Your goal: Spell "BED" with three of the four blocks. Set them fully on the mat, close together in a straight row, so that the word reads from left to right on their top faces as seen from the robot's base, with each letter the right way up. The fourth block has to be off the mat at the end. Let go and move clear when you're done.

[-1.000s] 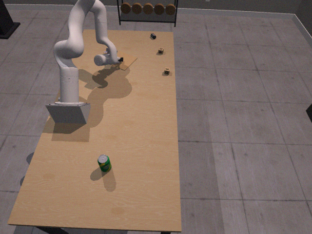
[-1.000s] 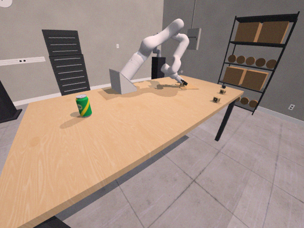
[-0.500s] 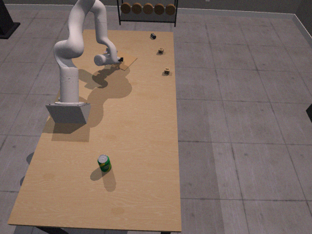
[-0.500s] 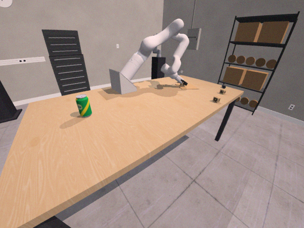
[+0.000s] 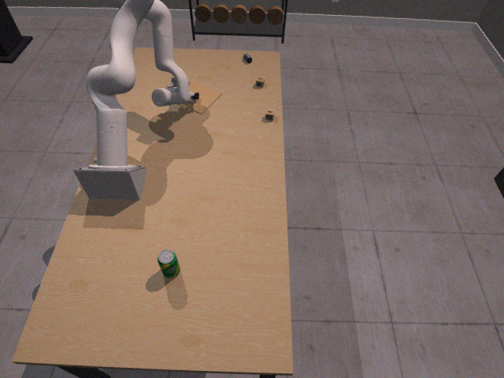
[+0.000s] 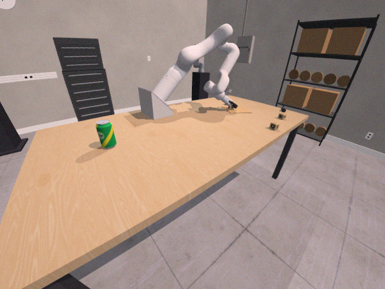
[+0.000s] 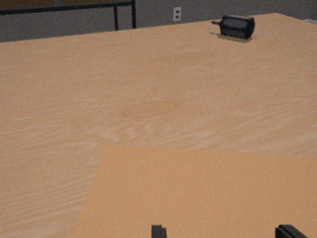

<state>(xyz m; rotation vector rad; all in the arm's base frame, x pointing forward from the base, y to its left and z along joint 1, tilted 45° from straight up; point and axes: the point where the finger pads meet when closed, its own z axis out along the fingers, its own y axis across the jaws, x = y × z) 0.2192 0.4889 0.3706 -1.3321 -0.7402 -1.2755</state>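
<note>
The tan mat lies 3 cm below my hand, 2 cm to the left of it and 2 cm ahead of it. From my hand the other things lie so: green can (100 cm to the right, 10 cm ahead, 3 cm above); then wooden letter block (36 cm ahead, 16 cm to the left, 1 cm below); then small dark object (41 cm to the left, 27 cm ahead, 2 cm below).
</note>
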